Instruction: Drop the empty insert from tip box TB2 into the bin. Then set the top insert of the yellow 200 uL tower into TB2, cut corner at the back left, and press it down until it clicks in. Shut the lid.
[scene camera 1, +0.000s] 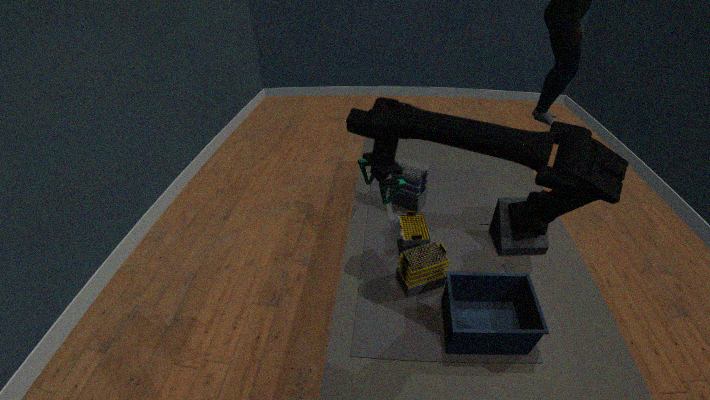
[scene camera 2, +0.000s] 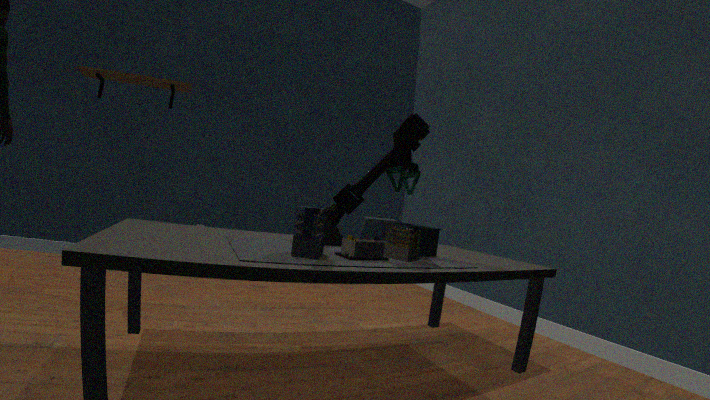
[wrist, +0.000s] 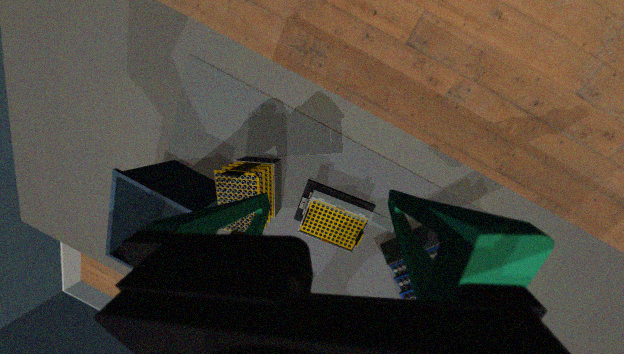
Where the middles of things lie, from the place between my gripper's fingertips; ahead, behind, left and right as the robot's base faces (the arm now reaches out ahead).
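Labels:
I see that the blue-grey tip tower (scene camera 2: 309, 231) is 150 mm behind my hand, 250 mm to the right of it and 160 mm below it. The dark blue bin (scene camera 1: 483, 313), too, is behind my hand by 250 mm, 290 mm to the left of it and 180 mm below it. Going by their middles, the tower is the nearest to my hand of the things named here.

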